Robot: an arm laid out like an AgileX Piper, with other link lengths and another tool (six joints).
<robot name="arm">
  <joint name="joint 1" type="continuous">
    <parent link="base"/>
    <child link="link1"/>
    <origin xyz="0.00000 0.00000 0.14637" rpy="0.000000 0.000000 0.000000"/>
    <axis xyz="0 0 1"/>
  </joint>
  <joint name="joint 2" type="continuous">
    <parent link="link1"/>
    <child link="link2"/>
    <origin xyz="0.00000 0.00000 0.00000" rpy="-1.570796 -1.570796 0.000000"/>
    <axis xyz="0 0 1"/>
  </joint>
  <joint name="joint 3" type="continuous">
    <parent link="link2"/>
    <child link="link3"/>
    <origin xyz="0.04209 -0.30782 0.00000" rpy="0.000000 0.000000 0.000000"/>
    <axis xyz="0 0 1"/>
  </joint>
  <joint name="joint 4" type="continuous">
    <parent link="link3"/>
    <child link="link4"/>
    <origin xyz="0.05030 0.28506 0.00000" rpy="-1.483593 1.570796 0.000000"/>
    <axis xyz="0 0 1"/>
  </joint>
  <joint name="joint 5" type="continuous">
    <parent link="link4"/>
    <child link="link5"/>
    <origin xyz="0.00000 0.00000 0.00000" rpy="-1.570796 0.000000 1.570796"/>
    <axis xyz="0 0 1"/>
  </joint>
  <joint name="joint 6" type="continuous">
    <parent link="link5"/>
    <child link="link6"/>
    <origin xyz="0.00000 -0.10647 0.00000" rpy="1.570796 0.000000 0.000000"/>
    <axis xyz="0 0 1"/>
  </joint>
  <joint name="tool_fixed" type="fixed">
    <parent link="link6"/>
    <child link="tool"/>
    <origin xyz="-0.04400 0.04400 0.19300" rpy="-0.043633 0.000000 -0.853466"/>
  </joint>
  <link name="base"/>
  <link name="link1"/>
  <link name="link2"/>
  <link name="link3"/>
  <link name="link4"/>
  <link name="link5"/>
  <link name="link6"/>
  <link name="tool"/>
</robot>
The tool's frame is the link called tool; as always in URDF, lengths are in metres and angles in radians. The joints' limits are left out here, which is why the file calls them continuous.
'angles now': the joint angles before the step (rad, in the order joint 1, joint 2, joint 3, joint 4, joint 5, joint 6). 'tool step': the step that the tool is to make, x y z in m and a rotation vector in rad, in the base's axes. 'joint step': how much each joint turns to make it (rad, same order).
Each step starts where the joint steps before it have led.
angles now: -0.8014 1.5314 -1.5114 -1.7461 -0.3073 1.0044
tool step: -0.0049 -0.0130 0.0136 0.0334 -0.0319 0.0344
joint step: -0.0649 0.0432 -0.0734 0.0092 -0.0995 0.0479
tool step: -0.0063 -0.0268 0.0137 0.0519 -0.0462 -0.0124
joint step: -0.0523 0.0519 -0.0764 0.0058 -0.0375 0.0732
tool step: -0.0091 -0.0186 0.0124 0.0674 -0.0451 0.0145
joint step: -0.0568 0.0447 -0.0717 -0.0018 -0.0686 0.0977
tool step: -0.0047 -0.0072 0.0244 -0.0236 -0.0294 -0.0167
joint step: -0.0103 0.0180 -0.0724 -0.0250 0.0049 0.0401
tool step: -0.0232 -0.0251 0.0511 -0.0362 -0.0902 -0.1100
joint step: -0.0110 0.0001 -0.0801 -0.0136 0.1074 0.0486
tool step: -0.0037 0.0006 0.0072 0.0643 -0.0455 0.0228
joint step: -0.0090 0.0002 -0.0075 0.0000 -0.0170 0.0861
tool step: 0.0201 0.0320 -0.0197 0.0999 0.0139 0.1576
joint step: 0.0015 0.0181 0.0002 0.0005 -0.1503 0.0941
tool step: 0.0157 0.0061 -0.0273 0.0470 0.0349 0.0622
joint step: 0.0081 0.0315 0.0093 -0.0002 -0.0558 0.0119
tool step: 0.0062 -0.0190 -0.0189 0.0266 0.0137 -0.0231
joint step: -0.0001 0.0339 0.0018 -0.0003 0.0238 -0.0020
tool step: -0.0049 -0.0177 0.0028 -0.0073 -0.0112 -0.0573
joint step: -0.0020 0.0025 0.0003 0.0004 0.0572 -0.0068
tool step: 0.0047 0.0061 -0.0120 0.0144 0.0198 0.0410
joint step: -0.0059 0.0130 0.0003 0.0003 -0.0487 -0.0004
